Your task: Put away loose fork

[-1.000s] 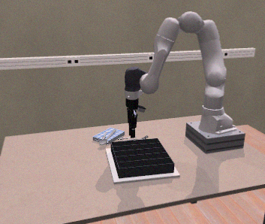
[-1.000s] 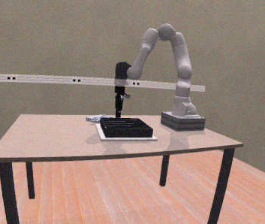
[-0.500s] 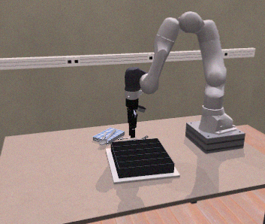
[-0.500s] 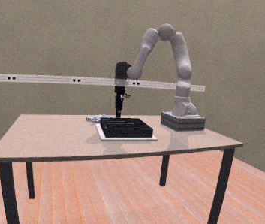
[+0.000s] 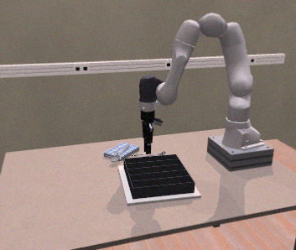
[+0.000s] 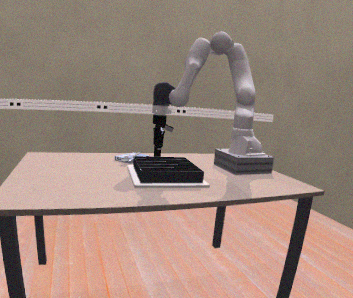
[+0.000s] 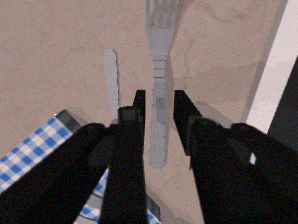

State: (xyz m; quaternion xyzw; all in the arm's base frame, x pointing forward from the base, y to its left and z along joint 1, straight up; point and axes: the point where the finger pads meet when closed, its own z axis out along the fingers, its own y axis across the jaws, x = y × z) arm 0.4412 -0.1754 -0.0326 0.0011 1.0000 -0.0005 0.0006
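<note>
Now: hand 4 cm short of the black cutlery tray, 27 cm to the right of it and 2 cm above it.
</note>
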